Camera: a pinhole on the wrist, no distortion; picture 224 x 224 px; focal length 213.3 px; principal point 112.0 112.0 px. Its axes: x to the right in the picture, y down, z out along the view. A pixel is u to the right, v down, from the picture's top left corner.
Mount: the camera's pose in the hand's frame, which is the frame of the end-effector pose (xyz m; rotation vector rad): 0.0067 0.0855 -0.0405 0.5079 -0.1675 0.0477
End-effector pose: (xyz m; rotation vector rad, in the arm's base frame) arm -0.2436 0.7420 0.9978 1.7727 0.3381 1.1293
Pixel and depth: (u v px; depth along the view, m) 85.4 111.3 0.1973
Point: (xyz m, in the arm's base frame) -0.1645 0.6451 0.9507
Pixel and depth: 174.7 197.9 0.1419
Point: -0.1543 0.6566 1.0535
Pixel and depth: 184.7 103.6 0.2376
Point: -0.0660 0.6947 0.9769
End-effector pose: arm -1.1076 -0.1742 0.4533 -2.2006 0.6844 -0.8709
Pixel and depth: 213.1 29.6 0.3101
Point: -0.8532 -0.0675 0.5151
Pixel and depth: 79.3 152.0 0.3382
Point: -0.9660 0.0125 0.2811
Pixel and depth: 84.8 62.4 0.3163
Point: -0.9859 0.0329 0.4173
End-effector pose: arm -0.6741 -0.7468 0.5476 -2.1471 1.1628 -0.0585
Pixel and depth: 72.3 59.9 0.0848
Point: -0.6978 -0.7307 0.5225
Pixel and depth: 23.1 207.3 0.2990
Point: -0.7282 -0.4960 0.3628
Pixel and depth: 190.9 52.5 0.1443
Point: -0.6097 -0.7307 0.4919
